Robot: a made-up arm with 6 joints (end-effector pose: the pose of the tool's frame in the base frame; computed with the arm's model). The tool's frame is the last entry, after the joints.
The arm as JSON. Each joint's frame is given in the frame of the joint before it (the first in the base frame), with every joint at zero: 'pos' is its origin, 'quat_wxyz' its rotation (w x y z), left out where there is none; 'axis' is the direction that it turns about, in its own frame. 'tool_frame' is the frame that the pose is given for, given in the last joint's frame.
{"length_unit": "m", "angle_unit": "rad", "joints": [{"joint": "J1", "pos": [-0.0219, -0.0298, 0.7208], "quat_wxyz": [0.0, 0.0, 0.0, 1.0], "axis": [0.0, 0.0, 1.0]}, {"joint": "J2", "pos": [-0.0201, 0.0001, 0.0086], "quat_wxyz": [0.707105, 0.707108, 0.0, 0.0], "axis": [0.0, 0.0, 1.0]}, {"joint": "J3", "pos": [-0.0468, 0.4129, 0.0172], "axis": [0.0, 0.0, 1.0]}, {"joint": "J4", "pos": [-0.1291, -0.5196, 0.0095], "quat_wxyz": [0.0, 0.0, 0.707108, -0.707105], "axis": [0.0, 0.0, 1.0]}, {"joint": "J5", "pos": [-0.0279, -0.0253, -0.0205], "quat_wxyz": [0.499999, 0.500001, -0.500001, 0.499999], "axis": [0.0, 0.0, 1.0]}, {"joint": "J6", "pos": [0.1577, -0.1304, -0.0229], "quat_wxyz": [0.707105, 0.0, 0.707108, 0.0], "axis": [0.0, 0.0, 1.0]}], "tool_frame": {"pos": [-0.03, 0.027, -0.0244], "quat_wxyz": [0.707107, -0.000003, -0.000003, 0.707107]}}
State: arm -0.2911 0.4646 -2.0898 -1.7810 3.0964 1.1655
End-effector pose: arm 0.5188 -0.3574 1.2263 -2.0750 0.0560 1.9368
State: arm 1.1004 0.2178 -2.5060 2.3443 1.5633 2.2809
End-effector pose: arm 0.0814 0.4793 1.7467 0.1338 -1.0019 -0.0696
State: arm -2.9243 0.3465 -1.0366 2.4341 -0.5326 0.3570
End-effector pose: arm -0.6239 -0.0661 0.7050 0.6336 -2.7726 -0.4942
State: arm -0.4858 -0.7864 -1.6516 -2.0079 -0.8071 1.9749
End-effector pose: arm 0.0981 0.1191 1.4360 -0.4686 1.1450 -0.1886
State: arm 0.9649 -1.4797 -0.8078 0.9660 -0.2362 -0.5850
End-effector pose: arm -0.0186 -0.0988 1.3571 -0.0357 0.7876 1.1988
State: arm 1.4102 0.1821 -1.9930 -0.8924 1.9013 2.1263
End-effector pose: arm 0.2254 0.6821 1.2643 1.0797 2.0143 0.1037
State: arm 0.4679 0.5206 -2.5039 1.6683 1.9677 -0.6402
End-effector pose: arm 0.4987 0.4693 1.4216 -1.8165 1.2619 2.0473
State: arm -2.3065 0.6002 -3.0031 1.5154 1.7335 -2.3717
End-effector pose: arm -0.2991 -0.6408 1.5455 -0.9442 1.8206 -1.5947
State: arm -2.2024 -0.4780 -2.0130 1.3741 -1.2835 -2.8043
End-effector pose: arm -0.1264 0.0285 1.5076 -1.4585 0.1919 1.8602
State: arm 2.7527 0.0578 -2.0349 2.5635 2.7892 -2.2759
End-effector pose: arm -0.4238 -0.0409 1.5506 -1.1067 1.6762 -1.6589
